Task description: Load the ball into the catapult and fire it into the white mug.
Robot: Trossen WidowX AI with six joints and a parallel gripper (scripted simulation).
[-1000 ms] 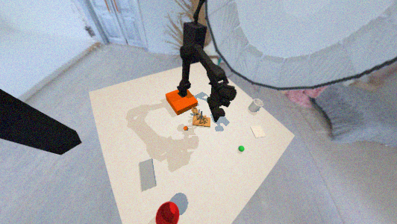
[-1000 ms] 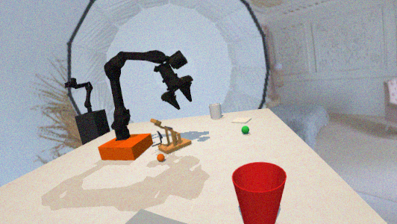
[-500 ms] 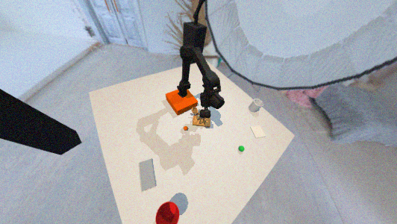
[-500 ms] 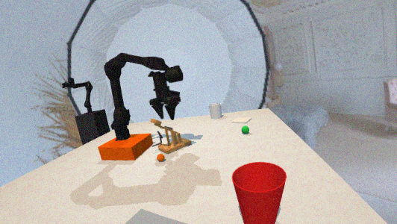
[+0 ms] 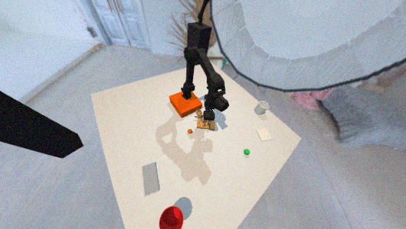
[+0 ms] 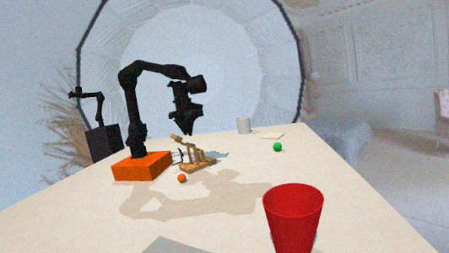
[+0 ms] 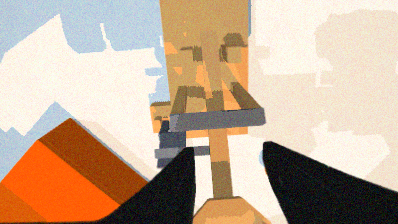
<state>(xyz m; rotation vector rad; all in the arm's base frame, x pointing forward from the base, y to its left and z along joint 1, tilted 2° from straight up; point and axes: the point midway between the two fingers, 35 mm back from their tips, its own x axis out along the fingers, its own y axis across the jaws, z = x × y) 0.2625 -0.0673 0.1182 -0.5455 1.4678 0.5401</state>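
The catapult is 70 mm below my gripper tip and 30 mm behind it. From my gripper tip the other things lie so: orange ball: 120 mm to the right, 120 mm below, 30 mm behind; grey flat plate: 480 mm to the right, 140 mm below, 20 mm ahead; green ball: 360 mm ahead, 120 mm below, 50 mm to the left.
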